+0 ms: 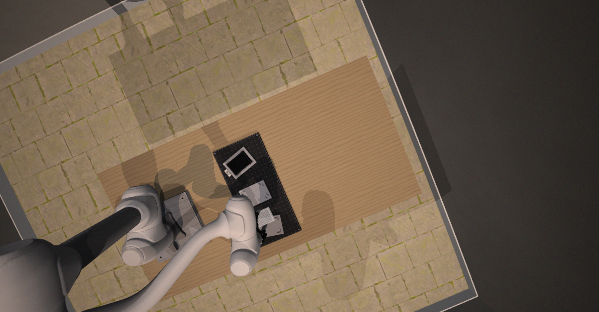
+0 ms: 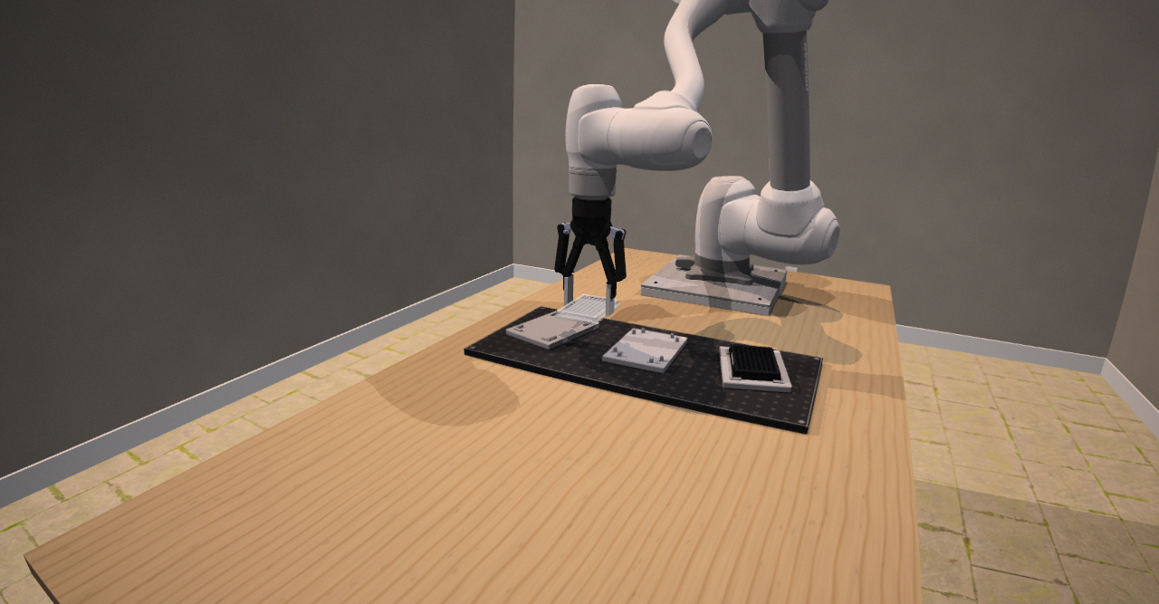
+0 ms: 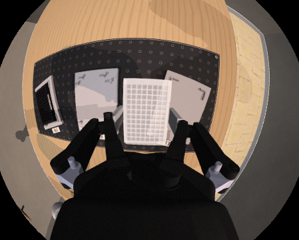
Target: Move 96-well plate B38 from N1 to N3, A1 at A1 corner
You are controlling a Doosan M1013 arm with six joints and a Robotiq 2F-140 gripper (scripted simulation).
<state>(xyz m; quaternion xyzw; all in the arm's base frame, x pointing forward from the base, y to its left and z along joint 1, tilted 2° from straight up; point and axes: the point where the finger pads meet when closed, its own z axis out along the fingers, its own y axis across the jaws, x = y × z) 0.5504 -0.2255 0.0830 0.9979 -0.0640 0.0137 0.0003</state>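
The landing nest N3 lies 13 cm to the left of my hand, 8 cm below it and 2 cm ahead of it. Round my hand: N1 label: 11 cm behind, 9 cm below, 5 cm to the right; then white 96-well plate B38: 2 cm below; then plate nest N1: 8 cm to the right, 8 cm below, 2 cm behind.
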